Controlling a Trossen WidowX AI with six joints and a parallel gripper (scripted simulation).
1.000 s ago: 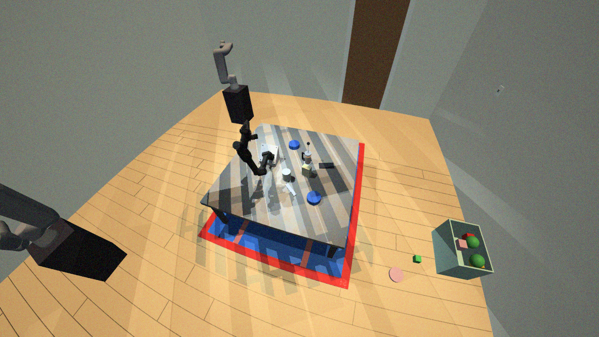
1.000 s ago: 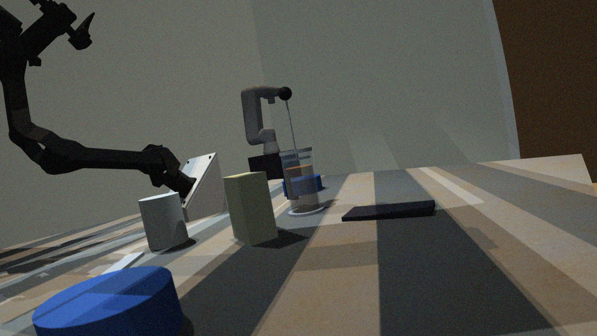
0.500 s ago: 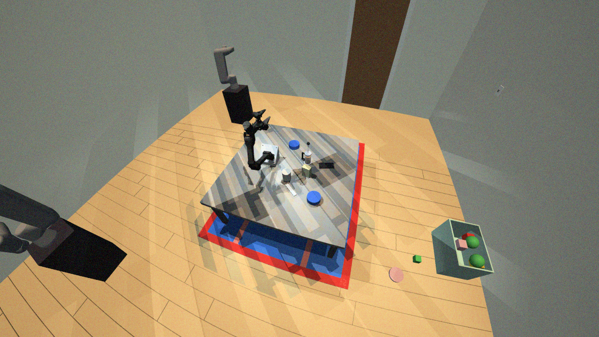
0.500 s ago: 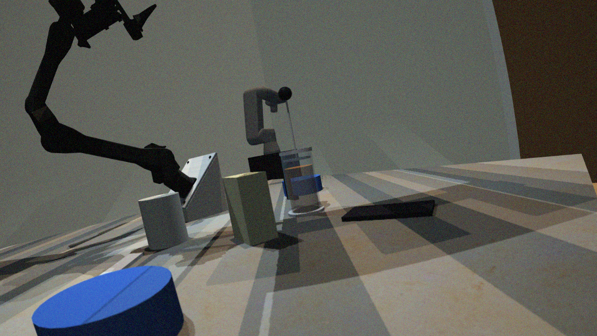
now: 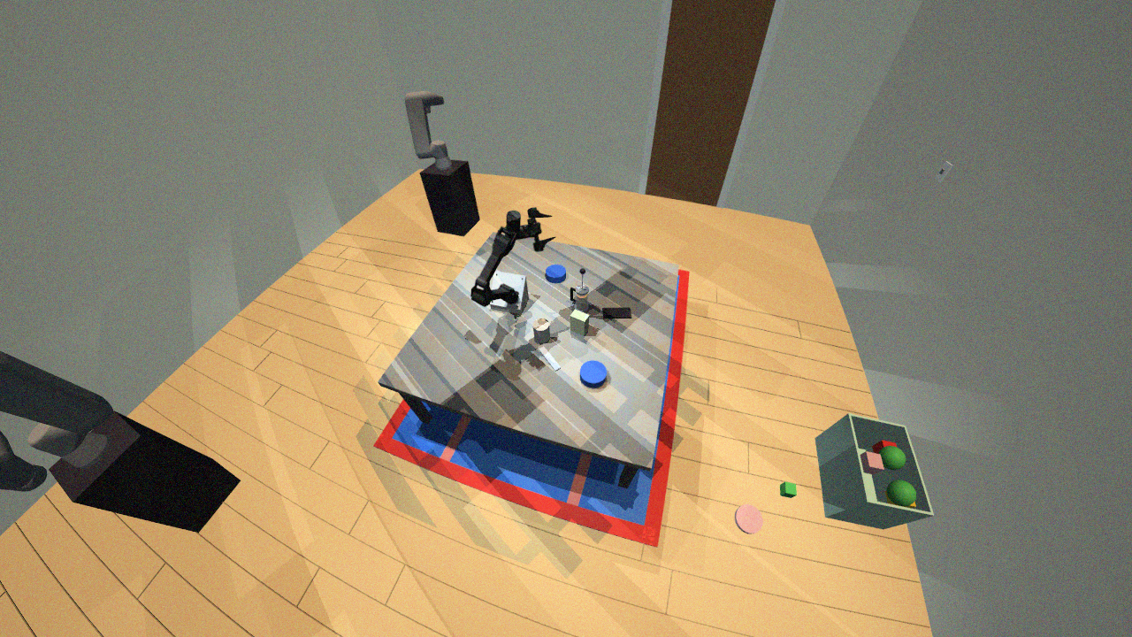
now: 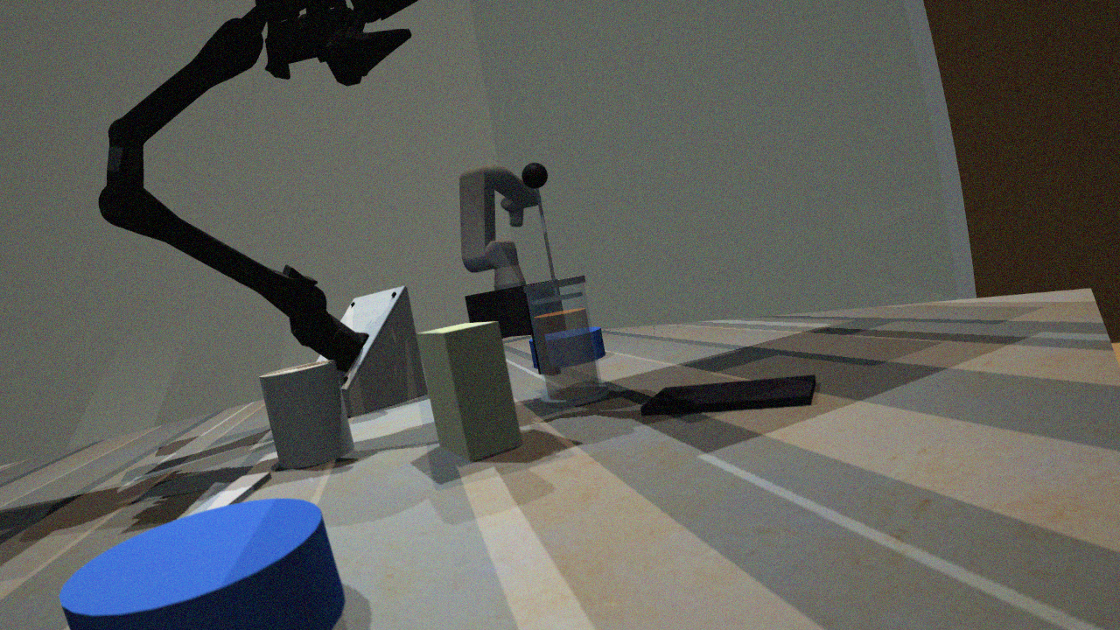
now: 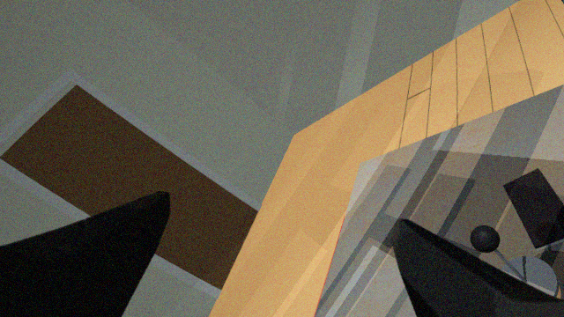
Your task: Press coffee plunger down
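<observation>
Now: the coffee press 110 mm ahead of my gripper tip, 50 mm to the left of it and 380 mm below it.
</observation>
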